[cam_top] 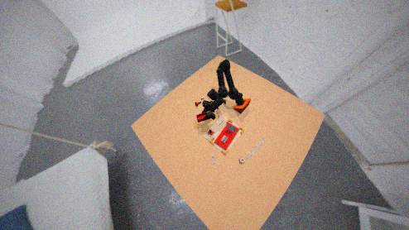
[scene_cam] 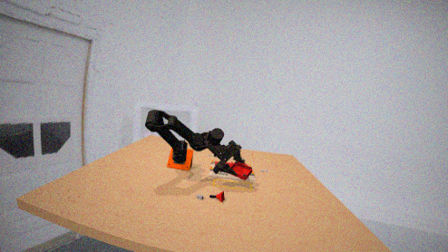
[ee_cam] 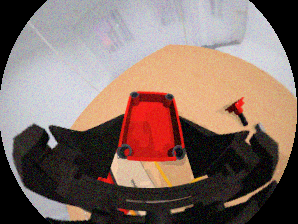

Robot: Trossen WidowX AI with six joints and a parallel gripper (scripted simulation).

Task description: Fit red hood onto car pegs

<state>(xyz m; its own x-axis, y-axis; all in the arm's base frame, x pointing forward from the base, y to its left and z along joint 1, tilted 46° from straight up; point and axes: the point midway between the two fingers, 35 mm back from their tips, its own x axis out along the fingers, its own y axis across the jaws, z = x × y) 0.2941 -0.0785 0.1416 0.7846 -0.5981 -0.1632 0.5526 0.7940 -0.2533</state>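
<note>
Now: the red hood 1 cm to the left of my gripper tip and 1 cm below it. The rest, counted from my gripper tip: pale strip (47 cm to the left, 8 cm below, 8 cm behind).
</note>
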